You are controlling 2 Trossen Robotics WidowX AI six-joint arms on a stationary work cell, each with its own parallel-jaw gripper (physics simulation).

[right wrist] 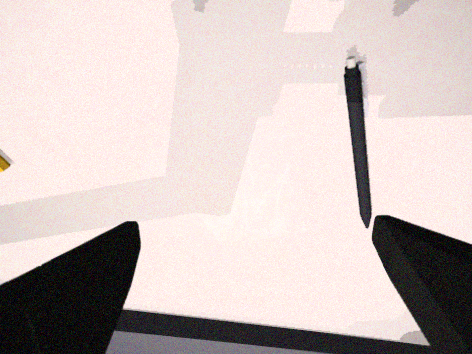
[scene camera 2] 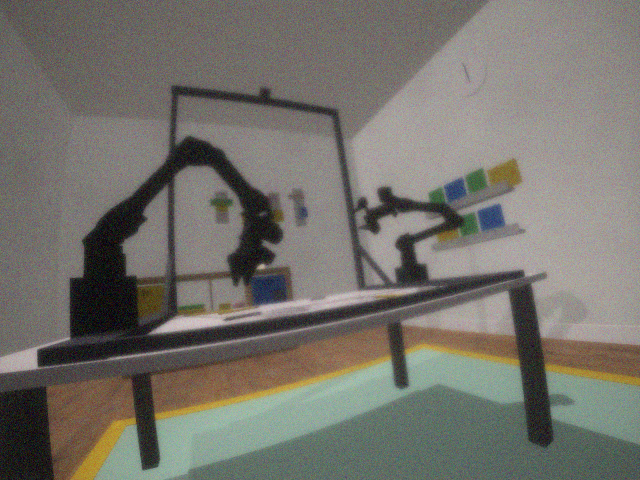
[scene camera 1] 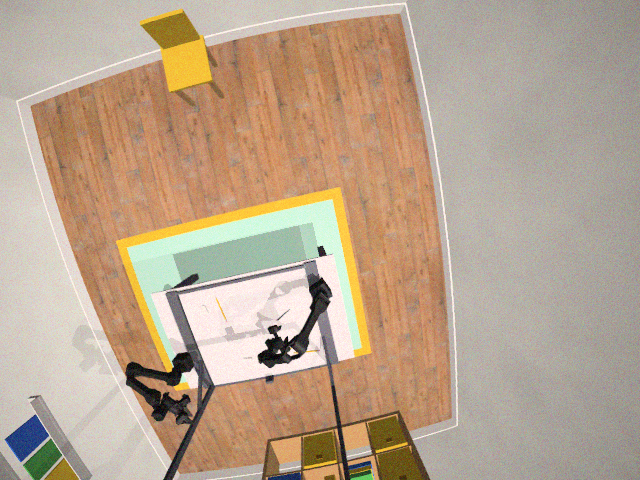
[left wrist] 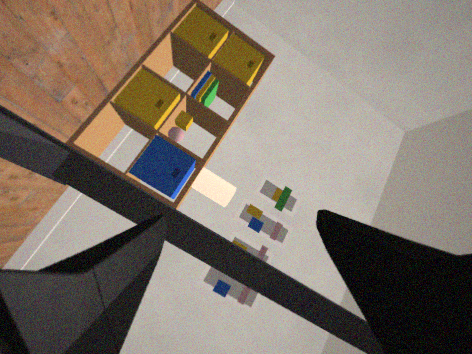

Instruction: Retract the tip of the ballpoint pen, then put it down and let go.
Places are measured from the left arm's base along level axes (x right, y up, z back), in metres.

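Where they show: left gripper, between the fingertips: (scene camera 2: 354, 221) (scene camera 1: 192, 419) (left wrist: 241, 220); right gripper, between the fingertips: (right wrist: 257, 230) (scene camera 2: 240, 286) (scene camera 1: 284, 330); left arm's base, origin of its link: (scene camera 1: 180, 366); right arm's base, origin of its link: (scene camera 1: 321, 294).
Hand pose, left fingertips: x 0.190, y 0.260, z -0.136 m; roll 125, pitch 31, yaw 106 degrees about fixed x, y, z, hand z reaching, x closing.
Each offset is from my left fingertips to the centre of the thing. "*": to the spot under its first point. Level surfaces: height alone.
A dark pen with a white end @[dx -0.397, dy -0.344, dz -0.608 m] (right wrist: 358, 140) lies on the white table. Its white end points away from the fingers, its tapered end lies near the right-hand fingertip, and I see no nib standing out there. It also shows as a thin dark line in scene camera 1 (scene camera 1: 283, 314) and on the table in scene camera 2 (scene camera 2: 242, 315). My right gripper (right wrist: 257, 230) (scene camera 2: 241, 281) is open and empty, pointing down above the table, with the pen outside its fingers. My left gripper (left wrist: 241, 220) (scene camera 1: 188, 409) (scene camera 2: 362, 214) is open and empty, raised beyond the table's left side.
Yellow pencil-like sticks @[dx -0.512, dy -0.344, dz -0.221 m] (scene camera 1: 221, 310) @[dx -0.093, dy -0.344, dz -0.692 m] (scene camera 1: 311, 351) lie on the table @[dy -0.347 m] (scene camera 1: 227, 369); a yellow end @[* dx -0.192, dy -0.343, dz -0.662 m] (right wrist: 4, 163) shows at the right wrist view's left edge. A dark frame post @[* dx +0.020, dy +0.055, dz -0.833 m] (scene camera 1: 336, 408) (scene camera 2: 172, 206) rises beside the table. A shelf unit (left wrist: 239, 114) stands beyond.
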